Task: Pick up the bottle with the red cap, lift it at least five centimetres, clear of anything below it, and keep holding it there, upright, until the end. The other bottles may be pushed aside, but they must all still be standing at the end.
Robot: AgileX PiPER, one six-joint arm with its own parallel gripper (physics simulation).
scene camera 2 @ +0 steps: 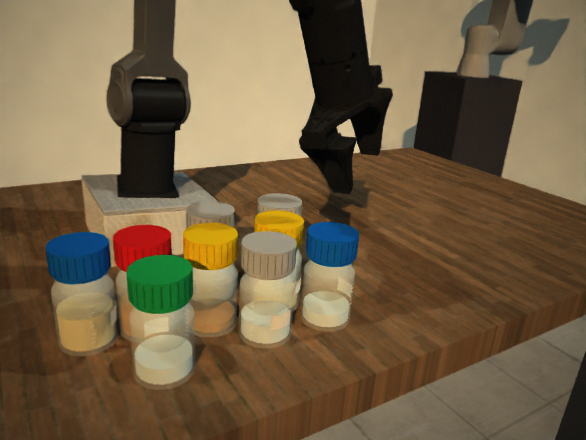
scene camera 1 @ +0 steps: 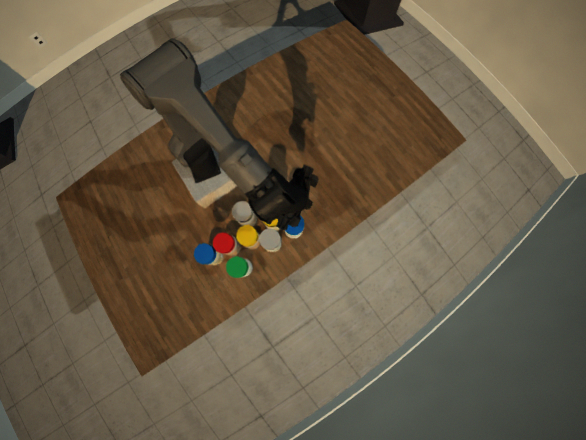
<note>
The pictures show: my gripper, a green-capped bottle, a red-capped bottle and a blue-capped bottle.
My gripper shows as well in scene camera 1.
</note>
